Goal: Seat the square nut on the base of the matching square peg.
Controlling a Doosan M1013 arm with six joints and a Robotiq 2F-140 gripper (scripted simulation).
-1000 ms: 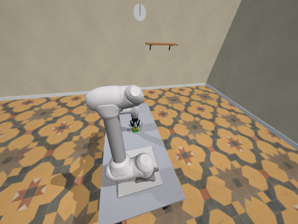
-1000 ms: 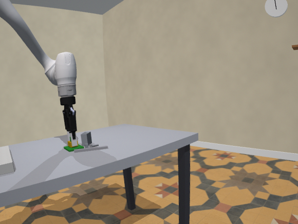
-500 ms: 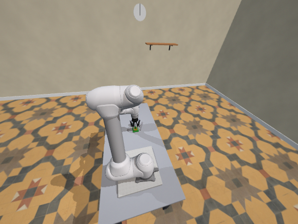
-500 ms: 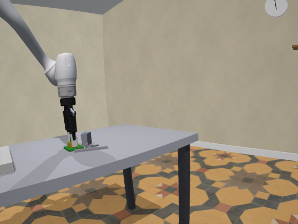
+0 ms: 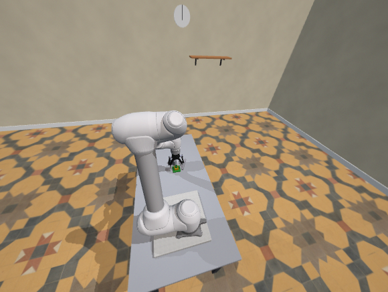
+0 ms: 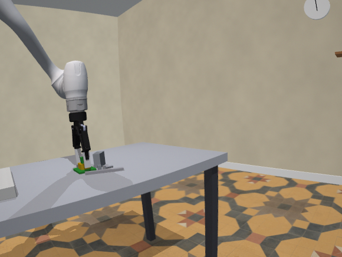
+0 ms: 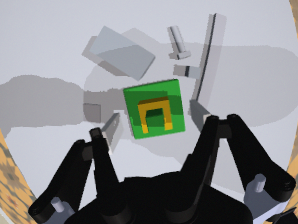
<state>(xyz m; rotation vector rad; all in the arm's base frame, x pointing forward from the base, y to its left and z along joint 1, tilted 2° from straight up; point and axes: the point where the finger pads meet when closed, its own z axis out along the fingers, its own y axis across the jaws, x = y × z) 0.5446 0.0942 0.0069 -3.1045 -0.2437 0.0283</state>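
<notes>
Now: the grey block 80 mm ahead of my hand, 30 mm to the left of it and 20 mm below it. Round my hand: grey bar 80 mm to the right, 70 mm ahead, 40 mm below.
</notes>
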